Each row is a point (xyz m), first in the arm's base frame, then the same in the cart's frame.
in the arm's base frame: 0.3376 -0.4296 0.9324
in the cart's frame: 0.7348 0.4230 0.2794
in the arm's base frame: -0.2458 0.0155 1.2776
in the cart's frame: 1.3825 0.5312 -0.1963
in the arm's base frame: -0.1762 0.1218 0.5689
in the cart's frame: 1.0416 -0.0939 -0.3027
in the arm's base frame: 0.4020 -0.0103 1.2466
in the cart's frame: 1.2421 0.3995 0.4235
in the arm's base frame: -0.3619 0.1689 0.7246
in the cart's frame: 1.1993 0.0332 -0.4438
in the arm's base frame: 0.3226 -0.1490 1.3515
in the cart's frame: 1.2056 0.5797 0.3711
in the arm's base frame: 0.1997 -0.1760 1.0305
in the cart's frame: 1.0156 0.3714 0.1725
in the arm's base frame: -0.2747 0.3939 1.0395
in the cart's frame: 1.5489 0.1236 -0.2794
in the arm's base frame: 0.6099 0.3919 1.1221
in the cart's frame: 1.4566 0.0201 0.5982
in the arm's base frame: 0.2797 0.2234 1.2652
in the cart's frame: 1.4581 0.2956 0.3119
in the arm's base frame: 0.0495 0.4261 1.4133
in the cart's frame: 1.7422 0.3311 0.1274
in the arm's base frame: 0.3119 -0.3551 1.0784
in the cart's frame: 0.8835 0.4955 0.2913
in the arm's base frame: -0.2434 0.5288 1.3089
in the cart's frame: 1.8089 0.2441 -0.1812
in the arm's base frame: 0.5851 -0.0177 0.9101
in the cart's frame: 1.0106 0.1091 0.5178
